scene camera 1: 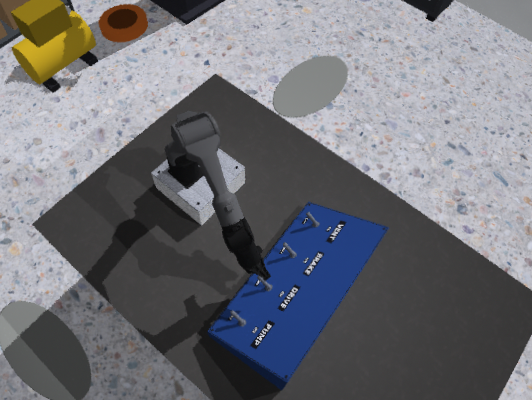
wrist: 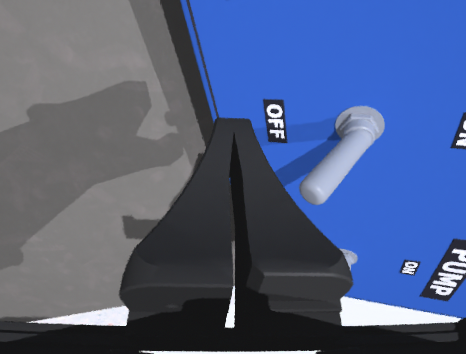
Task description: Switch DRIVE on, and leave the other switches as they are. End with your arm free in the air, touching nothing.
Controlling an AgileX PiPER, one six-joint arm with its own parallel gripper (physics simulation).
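Note:
The blue switch panel (scene camera 1: 320, 300) (wrist: 310, 45) carries four grey toggle levers. The DRIVE lever (scene camera 1: 265, 284) (wrist: 340, 162) leans towards its OFF label (wrist: 275, 121). The PUMP lever (scene camera 1: 238, 318), BRAKE lever (scene camera 1: 289, 250) and VENT lever (scene camera 1: 312, 219) also lean to their OFF side. My gripper (scene camera 1: 266, 276) (wrist: 231, 136) is shut and empty. In the wrist view its tips are on the OFF side of the DRIVE lever, near the panel's edge, with a gap between them and the lever. The right finger hides most of the PUMP lever (wrist: 351, 257) there.
The panel lies on a dark mat (scene camera 1: 425, 310) (wrist: 50, 60), beside my arm's pale base block (scene camera 1: 232, 172). A yellow cylinder object (scene camera 1: 55, 50) and an orange ring-shaped pot (scene camera 1: 106, 31) stand at the far left. A grey disc (scene camera 1: 311, 86) lies beyond the mat.

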